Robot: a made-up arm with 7 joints.
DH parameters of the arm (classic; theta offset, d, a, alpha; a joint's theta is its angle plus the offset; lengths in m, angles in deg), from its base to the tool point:
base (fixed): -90 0.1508 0 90
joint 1: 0 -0.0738 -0.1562 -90
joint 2: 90 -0.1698 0.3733 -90
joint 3: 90 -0.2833 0.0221 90
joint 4: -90 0.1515 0.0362 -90
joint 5: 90 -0.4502 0.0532 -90
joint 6: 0 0.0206 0.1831 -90
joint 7: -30.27 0 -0.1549 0
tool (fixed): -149.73 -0.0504 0 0
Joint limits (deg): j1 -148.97..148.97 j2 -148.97..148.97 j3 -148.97..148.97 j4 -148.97..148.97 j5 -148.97..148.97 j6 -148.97..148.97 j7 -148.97..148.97
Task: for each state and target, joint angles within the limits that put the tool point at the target. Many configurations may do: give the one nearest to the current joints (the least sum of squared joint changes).
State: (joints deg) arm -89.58 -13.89 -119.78 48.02 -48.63 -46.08 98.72
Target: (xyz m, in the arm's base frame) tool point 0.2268 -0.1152 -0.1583
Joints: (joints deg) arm -49.21 4.49 -81.82 43.37 -34.21 -60.03 87.42
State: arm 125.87 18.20 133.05 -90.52 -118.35 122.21 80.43
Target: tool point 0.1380 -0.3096 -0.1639
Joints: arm 126.30 22.25 129.20 -125.49 -113.96 127.01 77.06
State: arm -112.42 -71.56 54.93 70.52 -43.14 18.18 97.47
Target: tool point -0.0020 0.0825 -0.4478
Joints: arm -104.60 -44.39 43.88 49.99 -32.43 3.88 99.81
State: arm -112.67 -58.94 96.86 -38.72 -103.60 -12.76 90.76
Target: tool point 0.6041 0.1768 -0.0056
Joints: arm -110.25 -33.81 79.92 -65.83 -85.54 -16.38 87.84
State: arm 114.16 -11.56 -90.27 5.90 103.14 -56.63 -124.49
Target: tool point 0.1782 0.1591 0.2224
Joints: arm 118.01 -30.27 -82.04 21.43 122.88 -53.76 -137.44
